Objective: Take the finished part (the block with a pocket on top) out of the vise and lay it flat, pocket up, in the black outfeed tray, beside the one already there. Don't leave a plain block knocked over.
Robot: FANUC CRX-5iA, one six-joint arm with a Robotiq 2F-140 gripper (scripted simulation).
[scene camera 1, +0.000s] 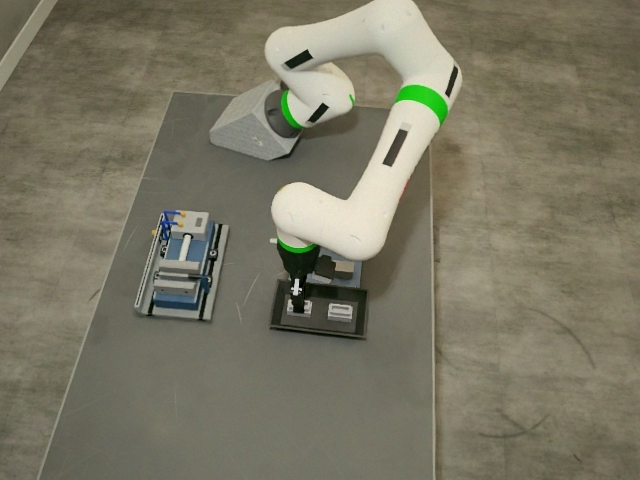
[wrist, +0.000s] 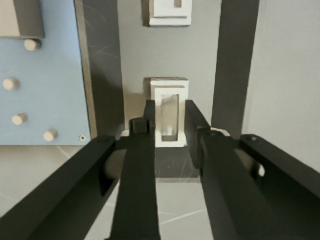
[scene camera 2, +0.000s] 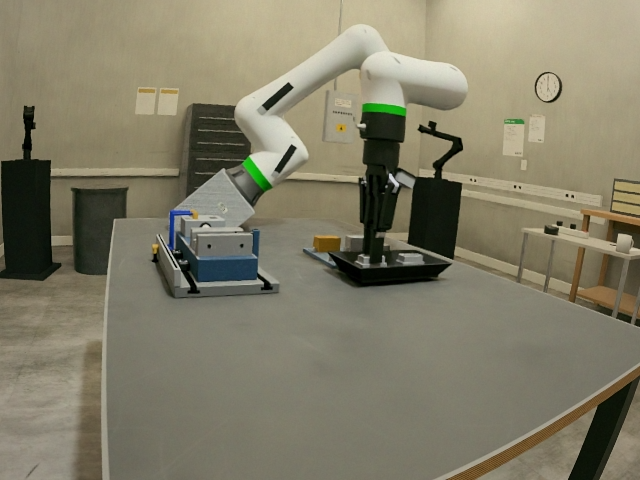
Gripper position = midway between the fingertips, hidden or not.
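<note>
Scene camera 1 shows my gripper [scene camera 1: 299, 305]. Scene camera 2 shows my gripper [scene camera 2: 371, 260] as well. Visible in the wrist view: my gripper [wrist: 169, 114] and a pocketed block [wrist: 169, 94].
</note>
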